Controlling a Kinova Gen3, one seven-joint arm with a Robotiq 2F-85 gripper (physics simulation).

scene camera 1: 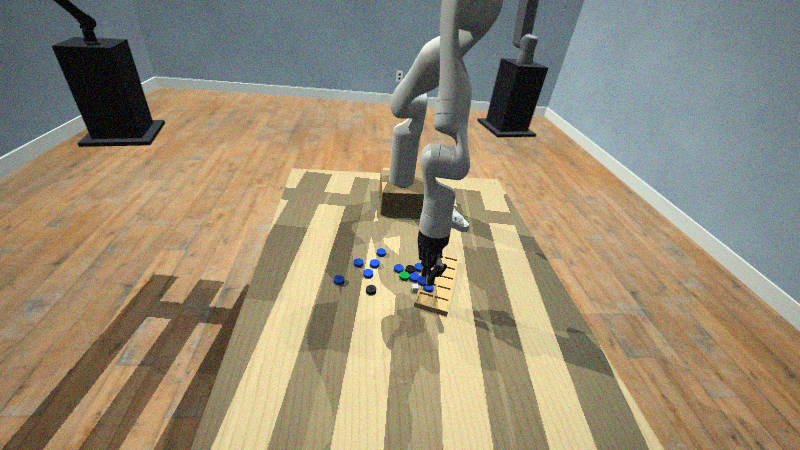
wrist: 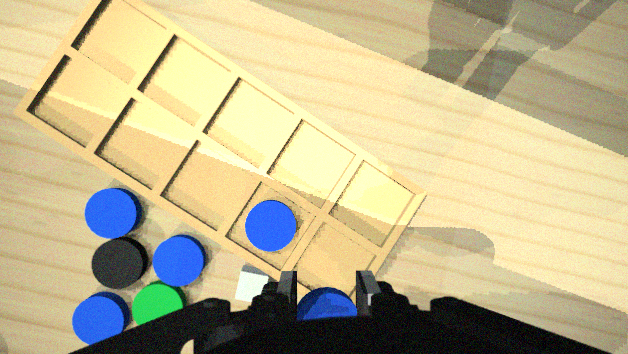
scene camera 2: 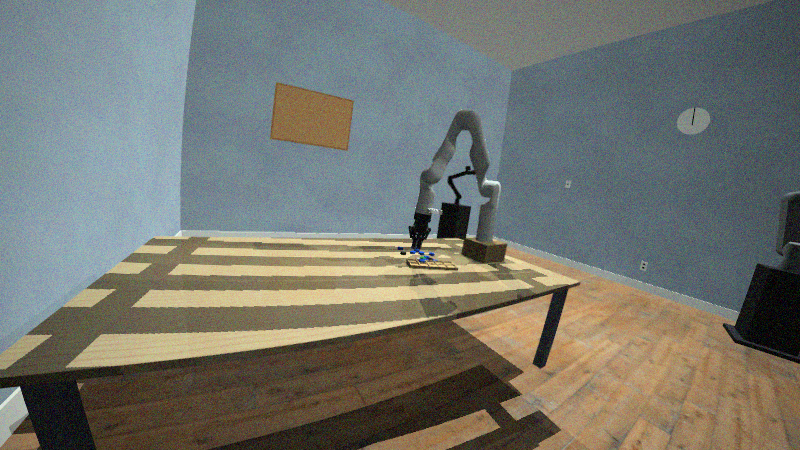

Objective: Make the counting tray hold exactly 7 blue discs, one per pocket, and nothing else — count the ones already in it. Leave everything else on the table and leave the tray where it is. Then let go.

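Note:
The counting tray has two rows of pockets. One blue disc lies in a pocket next to an end pocket, in the row nearer the loose discs. The other pockets in the wrist view look empty where they show. My gripper is shut on another blue disc, partly hidden by the gripper body. It is held above the tray's end area, apart from the disc in the tray. Several blue discs lie on the table beside the tray.
A white cube sits close against the tray's side. A green disc and a black disc lie among the blue ones. Another black disc lies farther left.

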